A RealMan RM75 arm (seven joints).
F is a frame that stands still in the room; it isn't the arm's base.
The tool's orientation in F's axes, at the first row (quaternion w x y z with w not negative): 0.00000, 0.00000, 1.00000, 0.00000
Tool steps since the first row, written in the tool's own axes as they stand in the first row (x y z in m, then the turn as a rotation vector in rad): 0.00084, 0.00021, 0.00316, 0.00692, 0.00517, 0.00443; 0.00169, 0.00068, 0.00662, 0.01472, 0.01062, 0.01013; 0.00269, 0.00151, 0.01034, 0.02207, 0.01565, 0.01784; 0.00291, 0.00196, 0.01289, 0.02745, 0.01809, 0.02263; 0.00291, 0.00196, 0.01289, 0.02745, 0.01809, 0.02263; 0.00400, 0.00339, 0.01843, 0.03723, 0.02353, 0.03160; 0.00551, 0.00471, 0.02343, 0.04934, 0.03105, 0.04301; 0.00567, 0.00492, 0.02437, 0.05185, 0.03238, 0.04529; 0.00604, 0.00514, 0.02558, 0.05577, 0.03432, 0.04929; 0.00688, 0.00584, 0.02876, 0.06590, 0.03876, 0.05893
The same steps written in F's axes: -0.00084, 0.00021, -0.00316, -0.00692, 0.00517, -0.00443; -0.00169, 0.00068, -0.00662, -0.01472, 0.01062, -0.01013; -0.00269, 0.00151, -0.01034, -0.02207, 0.01565, -0.01784; -0.00291, 0.00196, -0.01289, -0.02745, 0.01809, -0.02263; -0.00291, 0.00196, -0.01289, -0.02745, 0.01809, -0.02263; -0.00400, 0.00339, -0.01843, -0.03723, 0.02353, -0.03160; -0.00551, 0.00471, -0.02343, -0.04934, 0.03105, -0.04301; -0.00567, 0.00492, -0.02437, -0.05185, 0.03238, -0.04529; -0.00604, 0.00514, -0.02558, -0.05577, 0.03432, -0.04929; -0.00688, 0.00584, -0.02876, -0.06590, 0.03876, -0.05893
